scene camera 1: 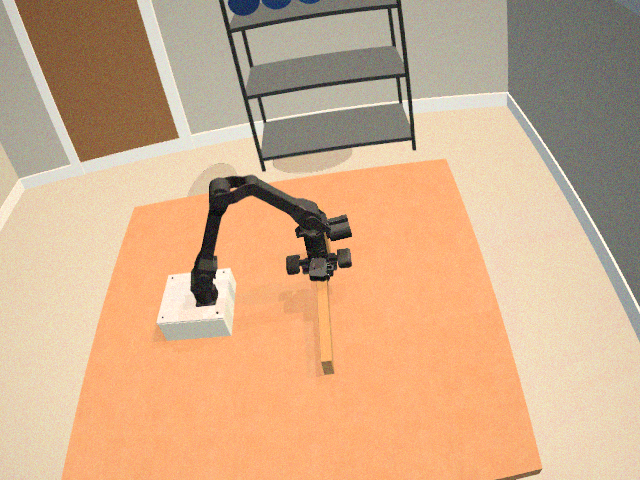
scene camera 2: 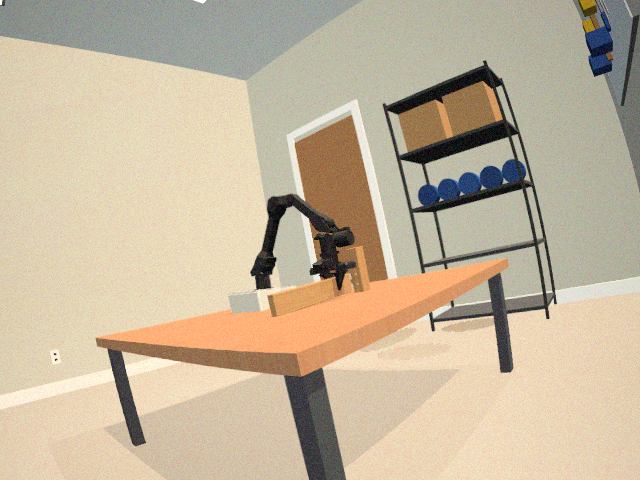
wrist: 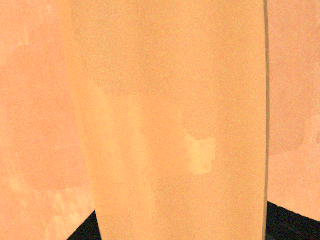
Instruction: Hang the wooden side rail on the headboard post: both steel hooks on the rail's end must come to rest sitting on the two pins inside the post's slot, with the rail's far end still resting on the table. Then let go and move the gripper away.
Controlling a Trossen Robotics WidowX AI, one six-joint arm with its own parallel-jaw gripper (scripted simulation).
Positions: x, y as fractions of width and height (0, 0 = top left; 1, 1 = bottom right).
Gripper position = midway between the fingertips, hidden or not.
Observation:
In view: my gripper (scene camera 1: 0.50, 0.59) and a wooden side rail (scene camera 2: 0.45, 0.63).
The wooden side rail is seen too in the wrist view (wrist: 0.54, 0.46). My gripper shows as well in scene camera 2 (scene camera 2: 0.53, 0.61) and in the wrist view (wrist: 0.51, 0.81).

